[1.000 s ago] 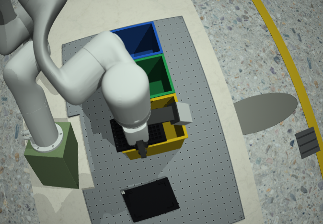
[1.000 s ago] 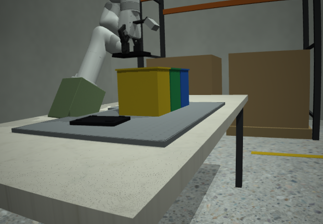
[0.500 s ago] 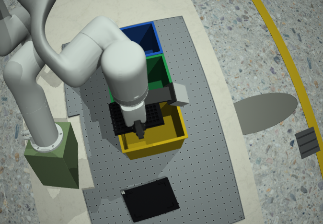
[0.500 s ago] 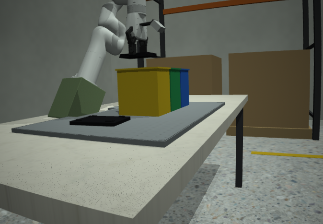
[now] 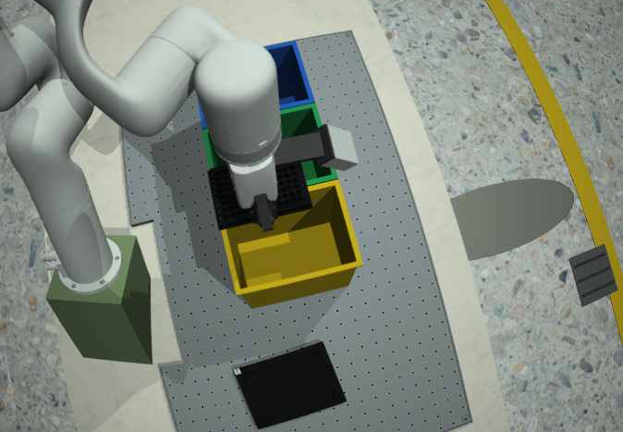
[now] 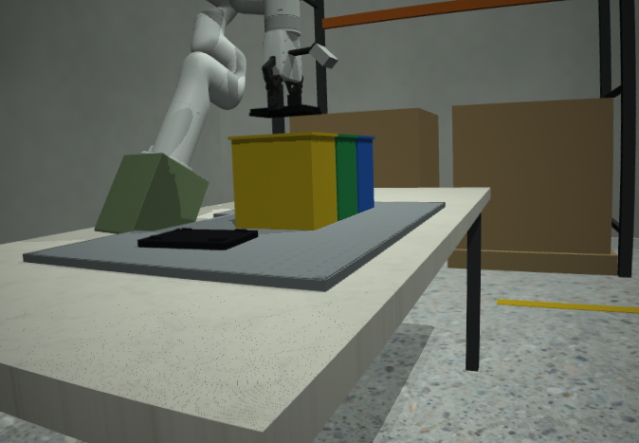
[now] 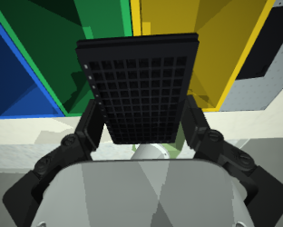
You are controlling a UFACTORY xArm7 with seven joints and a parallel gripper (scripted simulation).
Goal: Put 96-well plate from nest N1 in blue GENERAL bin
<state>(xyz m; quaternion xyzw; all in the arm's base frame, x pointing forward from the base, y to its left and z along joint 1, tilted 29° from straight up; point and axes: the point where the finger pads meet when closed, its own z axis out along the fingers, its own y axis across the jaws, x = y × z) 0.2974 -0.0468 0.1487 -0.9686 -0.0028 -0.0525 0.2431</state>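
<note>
The blue bin is 20 mm ahead of my hand, 200 mm to the left of it and 150 mm below it. Round my hand: black 96-well plate: 10 mm below; then yellow bin: 30 mm ahead, 60 mm to the right, 150 mm below; then green bin: 20 mm ahead, 70 mm to the left, 150 mm below.
</note>
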